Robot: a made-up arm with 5 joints.
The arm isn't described. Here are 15 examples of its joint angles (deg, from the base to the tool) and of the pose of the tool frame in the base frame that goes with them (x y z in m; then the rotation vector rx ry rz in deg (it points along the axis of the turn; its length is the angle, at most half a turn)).
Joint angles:
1: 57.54 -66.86 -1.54 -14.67 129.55
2: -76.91 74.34 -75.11 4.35 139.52
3: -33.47 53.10 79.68 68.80 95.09
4: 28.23 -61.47 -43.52 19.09 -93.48
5: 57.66 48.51 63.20 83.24 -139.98
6: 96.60 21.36 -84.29 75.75 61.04
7: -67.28 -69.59 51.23 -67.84 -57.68
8: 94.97 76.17 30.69 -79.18 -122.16
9: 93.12 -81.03 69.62 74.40 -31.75
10: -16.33 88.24 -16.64 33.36 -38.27
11: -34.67 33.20 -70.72 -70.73 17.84
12: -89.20 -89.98 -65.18 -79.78 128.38
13: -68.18 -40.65 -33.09 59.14 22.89
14: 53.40 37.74 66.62 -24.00 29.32
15: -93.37 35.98 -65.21 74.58 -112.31
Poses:
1: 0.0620 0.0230 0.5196 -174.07 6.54 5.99
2: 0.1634 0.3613 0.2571 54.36 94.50 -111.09
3: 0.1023 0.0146 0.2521 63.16 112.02 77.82
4: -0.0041 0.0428 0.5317 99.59 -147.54 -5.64
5: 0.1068 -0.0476 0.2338 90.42 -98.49 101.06
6: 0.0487 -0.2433 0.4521 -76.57 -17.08 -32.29
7: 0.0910 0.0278 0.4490 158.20 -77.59 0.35
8: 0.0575 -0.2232 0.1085 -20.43 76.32 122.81
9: 0.0741 -0.0508 0.2649 -16.34 -29.13 -124.82
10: 0.2697 0.0549 0.0432 -7.24 13.22 -24.59
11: 0.2484 0.1163 0.4936 -27.78 160.70 11.01
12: 0.0759 -0.2455 0.2658 -14.41 -43.85 -139.43
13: 0.1080 0.0716 0.5069 45.89 -102.88 60.64
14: 0.1620 -0.1150 0.1562 -6.25 -7.46 -26.81
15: 0.0617 0.2983 0.3468 43.53 11.04 -20.61
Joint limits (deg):
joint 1: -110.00..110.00
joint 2: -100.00..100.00
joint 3: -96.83..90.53
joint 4: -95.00..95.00
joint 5: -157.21..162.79
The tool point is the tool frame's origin. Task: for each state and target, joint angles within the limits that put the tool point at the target. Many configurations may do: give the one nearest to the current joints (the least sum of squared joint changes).
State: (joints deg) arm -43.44 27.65 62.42 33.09 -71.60
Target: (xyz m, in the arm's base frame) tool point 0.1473 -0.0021 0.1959
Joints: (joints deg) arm 0.75 26.67 70.41 38.18 -71.60
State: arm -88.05 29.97 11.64 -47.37 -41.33
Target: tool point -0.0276 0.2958 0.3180
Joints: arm -109.88 31.74 -0.26 -46.53 -41.33
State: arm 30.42 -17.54 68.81 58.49 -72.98
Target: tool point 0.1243 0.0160 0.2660
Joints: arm -20.51 -23.38 65.40 91.13 -72.98
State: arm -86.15 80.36 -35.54 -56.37 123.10
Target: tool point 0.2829 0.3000 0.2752
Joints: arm -55.87 68.06 -53.91 -34.03 123.10
